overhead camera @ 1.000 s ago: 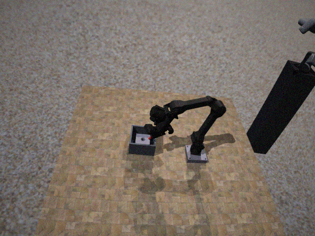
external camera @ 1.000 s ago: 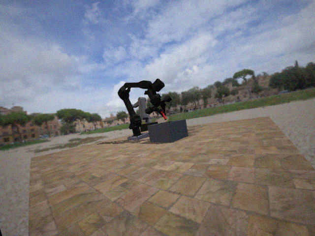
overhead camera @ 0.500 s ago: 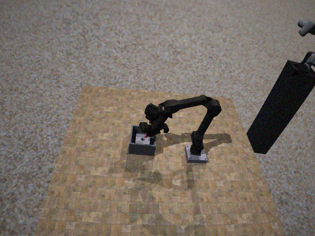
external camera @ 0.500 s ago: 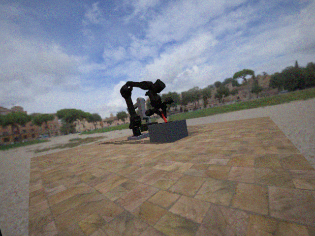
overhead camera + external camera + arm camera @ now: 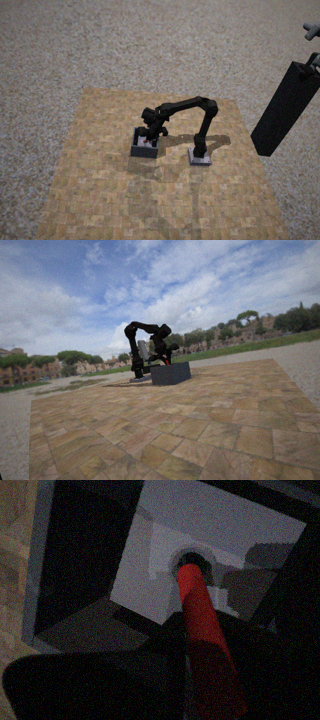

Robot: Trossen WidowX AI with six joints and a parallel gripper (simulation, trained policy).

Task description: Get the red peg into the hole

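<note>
My gripper tip is now 10 mm to the left of the red peg and 10 mm below it. Also, from my gripper tip: grey box: 60 mm below, 20 mm ahead, 10 mm to the right.
</note>
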